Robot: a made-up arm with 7 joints.
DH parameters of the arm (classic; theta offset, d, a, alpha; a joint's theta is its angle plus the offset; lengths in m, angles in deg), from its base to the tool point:
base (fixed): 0 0.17 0 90
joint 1: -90 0.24 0.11 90
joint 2: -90 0 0.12 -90
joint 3: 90 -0.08 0.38 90
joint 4: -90 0.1 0.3 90
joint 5: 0 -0.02 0.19 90
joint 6: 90 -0.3 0.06 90
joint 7: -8.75 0 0.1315 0
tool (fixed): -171.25 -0.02 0 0
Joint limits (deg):
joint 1: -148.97..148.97
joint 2: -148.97..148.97
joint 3: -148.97..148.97
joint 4: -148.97..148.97
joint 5: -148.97..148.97
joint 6: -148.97..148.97
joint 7: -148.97..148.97
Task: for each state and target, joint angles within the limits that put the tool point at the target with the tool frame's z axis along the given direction. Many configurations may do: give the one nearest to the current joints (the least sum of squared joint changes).
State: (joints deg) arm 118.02 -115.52 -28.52 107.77 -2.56 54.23 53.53
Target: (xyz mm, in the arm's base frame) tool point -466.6 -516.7 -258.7 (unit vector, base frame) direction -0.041 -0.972 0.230
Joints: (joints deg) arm 142.33 -112.49 -52.68 106.59 22.08 90.01 42.95
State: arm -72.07 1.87 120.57 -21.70 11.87 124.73 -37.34
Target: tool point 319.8 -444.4 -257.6 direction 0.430 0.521 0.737
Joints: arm -46.52 -34.51 70.44 16.97 38.11 83.11 -27.91
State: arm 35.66 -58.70 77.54 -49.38 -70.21 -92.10 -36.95
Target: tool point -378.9 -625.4 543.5 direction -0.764 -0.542 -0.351
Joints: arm 44.86 -42.86 126.22 -24.09 -62.10 -54.09 -13.26
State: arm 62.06 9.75 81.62 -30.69 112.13 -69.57 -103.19
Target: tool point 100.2 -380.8 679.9 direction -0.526 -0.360 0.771
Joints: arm 83.18 6.15 76.58 -27.84 67.97 -50.84 -96.95
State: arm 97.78 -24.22 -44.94 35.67 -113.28 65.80 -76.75
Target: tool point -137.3 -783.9 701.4 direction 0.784 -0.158 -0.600
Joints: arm 72.58 -56.48 -20.24 4.86 -121.98 35.47 -78.02
